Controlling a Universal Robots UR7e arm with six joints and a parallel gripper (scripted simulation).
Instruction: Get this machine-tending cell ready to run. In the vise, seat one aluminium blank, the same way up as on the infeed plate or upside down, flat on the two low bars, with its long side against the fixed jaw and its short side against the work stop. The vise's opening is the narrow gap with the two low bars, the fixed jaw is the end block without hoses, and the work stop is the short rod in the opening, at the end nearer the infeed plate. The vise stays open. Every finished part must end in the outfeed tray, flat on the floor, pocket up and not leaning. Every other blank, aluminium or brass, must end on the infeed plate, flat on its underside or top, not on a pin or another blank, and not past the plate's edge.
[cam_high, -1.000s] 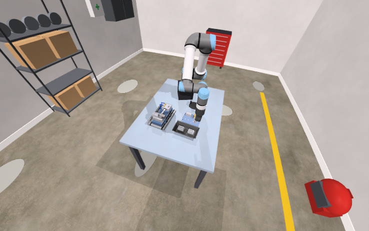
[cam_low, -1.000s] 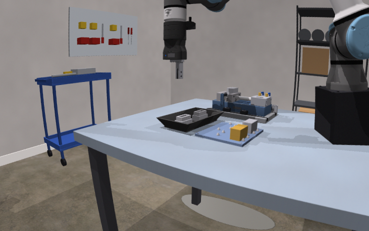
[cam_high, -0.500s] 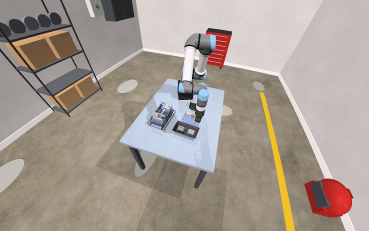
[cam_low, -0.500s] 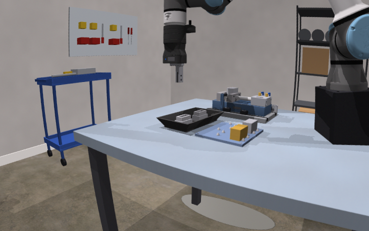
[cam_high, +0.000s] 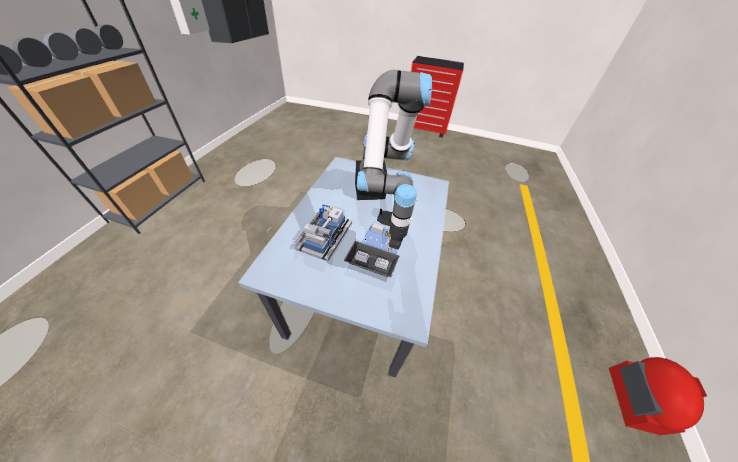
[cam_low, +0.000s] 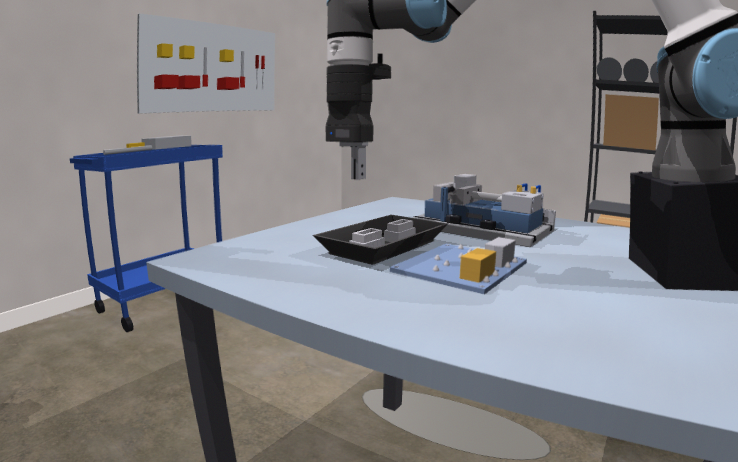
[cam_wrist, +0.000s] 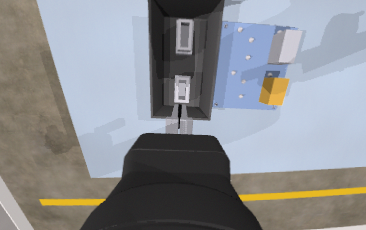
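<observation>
Now: the vise 35 cm to the right of my hand, 13 cm behind it and 12 cm below it. Also, from my hand: brass blank: 22 cm behind, 13 cm below, 1 cm to the left.
</observation>
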